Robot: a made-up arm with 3 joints.
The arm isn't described. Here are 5 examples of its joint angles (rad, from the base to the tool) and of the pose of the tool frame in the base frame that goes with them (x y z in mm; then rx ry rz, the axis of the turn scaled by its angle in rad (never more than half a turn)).
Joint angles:
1: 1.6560 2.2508 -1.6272
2: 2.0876 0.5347 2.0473
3: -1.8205 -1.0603 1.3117
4: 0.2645 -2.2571 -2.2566
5: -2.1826 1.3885 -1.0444
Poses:
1: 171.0 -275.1 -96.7 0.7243 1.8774 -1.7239
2: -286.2 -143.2 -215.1 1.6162 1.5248 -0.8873
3: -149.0 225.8 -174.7 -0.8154 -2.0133 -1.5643
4: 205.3 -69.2 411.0 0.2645 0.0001 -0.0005
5: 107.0 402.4 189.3 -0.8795 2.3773 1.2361
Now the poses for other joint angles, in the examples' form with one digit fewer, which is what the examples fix.
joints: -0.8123 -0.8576 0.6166
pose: -242 291 245 -0.657 -0.596 -1.386
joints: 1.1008 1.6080 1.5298
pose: 69 -478 -168 1.100 -0.043 0.070
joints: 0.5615 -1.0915 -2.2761
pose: 27 -85 419 0.494 -0.332 1.152
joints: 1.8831 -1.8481 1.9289
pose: 207 -357 277 0.712 -2.166 1.577
